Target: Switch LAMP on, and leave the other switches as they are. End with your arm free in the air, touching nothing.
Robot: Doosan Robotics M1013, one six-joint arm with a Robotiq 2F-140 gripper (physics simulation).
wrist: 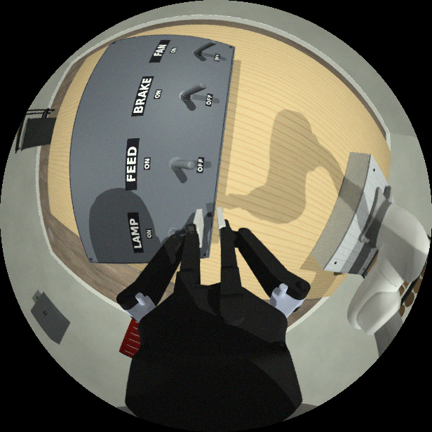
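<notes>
The grey switch panel [100, 150] lies on the left of the wrist view. The LAMP label [134, 233] is at its near end, with ON beside it. Part of the LAMP switch [173, 231] shows at its base; its lever and OFF mark are hidden behind the left finger, so its position cannot be told. The FEED lever [185, 164], BRAKE lever [194, 91] and FAN lever [204, 50] lean toward OFF. My gripper [209, 215] is open by a narrow gap, with nothing visible between its pads, at the panel's right edge beside the LAMP switch. Contact cannot be told.
The panel rests on a wooden table [255, 80]. A grey block with a metal plate [345, 220] stands at the right, beside a white robot arm part [405, 240]. A red object [130, 339] and a dark grey box [50, 318] show at the lower left.
</notes>
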